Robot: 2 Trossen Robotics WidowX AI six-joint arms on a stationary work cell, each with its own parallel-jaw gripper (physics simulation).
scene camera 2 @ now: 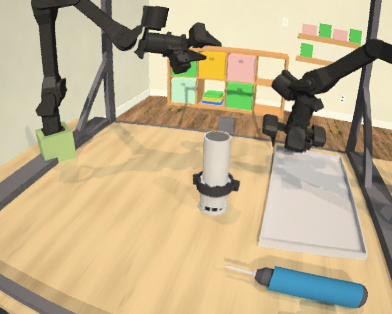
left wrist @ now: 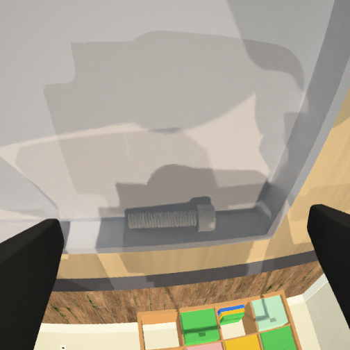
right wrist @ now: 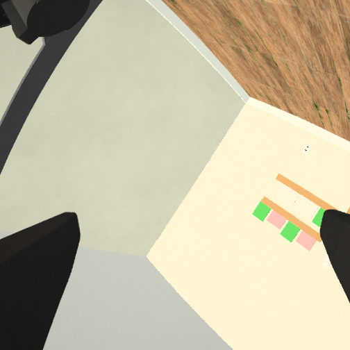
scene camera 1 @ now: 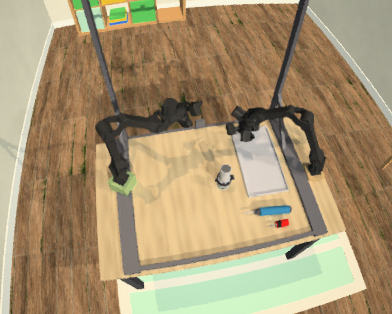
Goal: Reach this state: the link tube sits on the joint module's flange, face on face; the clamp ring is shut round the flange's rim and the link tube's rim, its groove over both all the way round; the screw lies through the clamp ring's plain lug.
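Frame: origin at the left arm's base, x ahead, y left, z up, level; millimetres.
Seen in the pictures: left gripper, fingertip midpoint: point(scene camera 1: 237, 131); right gripper, fingertip midpoint: point(scene camera 2: 213, 51) point(scene camera 1: 195, 102); left arm's base at its link origin: point(scene camera 1: 314, 169); right arm's base at its link origin: point(scene camera 2: 52, 130) point(scene camera 1: 120, 178).
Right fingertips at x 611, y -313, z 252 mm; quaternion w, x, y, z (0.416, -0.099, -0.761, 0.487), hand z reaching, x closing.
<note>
Offsets run from my right fingertips to a thing's top centre. "spot": to the spot under its first point.
The link tube {dx -104, dy +318, dz -119 mm} point(scene camera 1: 225, 170) point(scene camera 2: 216, 155) stands upright above the joint module {dx -104, dy +318, dz -215 mm} point(scene camera 2: 213, 202). The black clamp ring {spot: dx -117, dy +353, dz -212 mm} point(scene camera 2: 216, 189) surrounds their joint, with lugs sticking out at both sides; whether its groove covers both rims cannot be told. The grey screw point(left wrist: 162, 219) lies flat in the tray {dx -320, dy +197, dz -263 mm} point(scene camera 1: 267, 170) point(scene camera 2: 312, 220) point(left wrist: 30, 110), beside its end wall, head toward the right of the left wrist view. My left gripper point(scene camera 1: 238, 133) point(scene camera 2: 286, 141) point(left wrist: 186, 226) is open and empty above that tray end. My right gripper point(scene camera 1: 198, 115) point(scene camera 2: 212, 51) point(right wrist: 205, 225) is open and empty, raised near the table's far edge.
A blue screwdriver {spot: dx -327, dy +511, dz -240 mm} point(scene camera 1: 275, 210) point(scene camera 2: 317, 287) lies beyond the tray's near end. A small red-handled tool {dx -334, dy +576, dz -245 mm} point(scene camera 1: 282, 223) lies beside it in scene camera 1. A green block point(scene camera 1: 122, 183) point(scene camera 2: 56, 143) is at the right arm's base. Dark frame posts stand at the table's sides.
</note>
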